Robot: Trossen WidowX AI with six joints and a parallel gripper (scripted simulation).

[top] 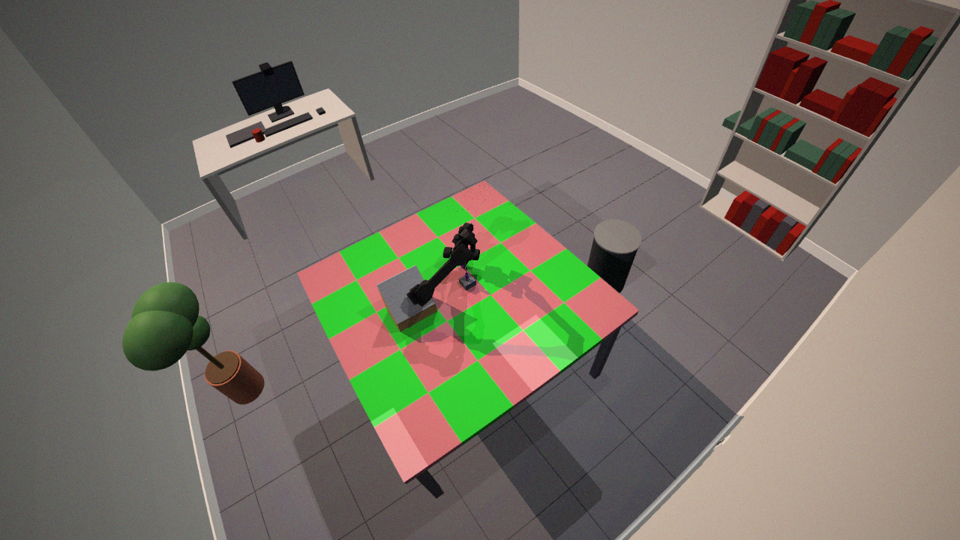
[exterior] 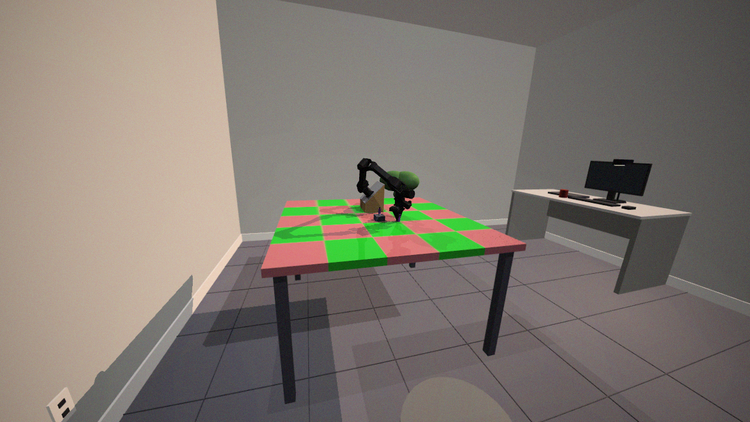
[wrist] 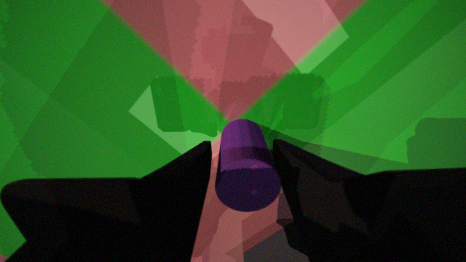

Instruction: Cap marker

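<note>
Right now my gripper tip is 60 mm past the holder block and 110 mm to the left of it. From my gripper tip the other things lie so: purple cap: 10 mm above.
</note>
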